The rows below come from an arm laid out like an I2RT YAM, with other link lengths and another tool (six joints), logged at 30 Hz.
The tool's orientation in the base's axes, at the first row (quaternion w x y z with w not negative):
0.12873, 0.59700, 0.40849, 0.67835
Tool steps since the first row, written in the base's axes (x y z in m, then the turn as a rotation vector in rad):
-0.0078, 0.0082, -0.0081, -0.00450, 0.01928, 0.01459
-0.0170, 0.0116, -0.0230, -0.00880, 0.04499, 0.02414
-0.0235, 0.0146, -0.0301, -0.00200, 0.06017, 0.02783
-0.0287, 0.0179, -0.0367, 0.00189, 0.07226, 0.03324
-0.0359, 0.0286, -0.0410, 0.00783, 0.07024, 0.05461
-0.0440, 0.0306, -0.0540, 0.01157, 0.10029, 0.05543
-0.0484, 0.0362, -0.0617, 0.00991, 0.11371, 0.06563
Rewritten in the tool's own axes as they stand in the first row. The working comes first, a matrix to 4 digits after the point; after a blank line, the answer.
The tool's axes in the first row as the columns of a matrix, in the base's axes (used below as rounded here):
-0.2540, 0.3131, 0.9151
0.6624, -0.6331, 0.4005
0.7048, 0.7079, -0.0465

0.0017, -0.0134, -0.0035, 0.02420, -0.00329, 0.00293
-0.0042, -0.0289, -0.0098, 0.04905, -0.01415, 0.00884
-0.0056, -0.0379, -0.0143, 0.05998, -0.01902, 0.02097
-0.0067, -0.0463, -0.0174, 0.07081, -0.02163, 0.02912
-0.0008, -0.0584, -0.0195, 0.08303, -0.00336, 0.03276
-0.0066, -0.0714, -0.0255, 0.10256, -0.02063, 0.04818
-0.0072, -0.0817, -0.0269, 0.11906, -0.02243, 0.05156

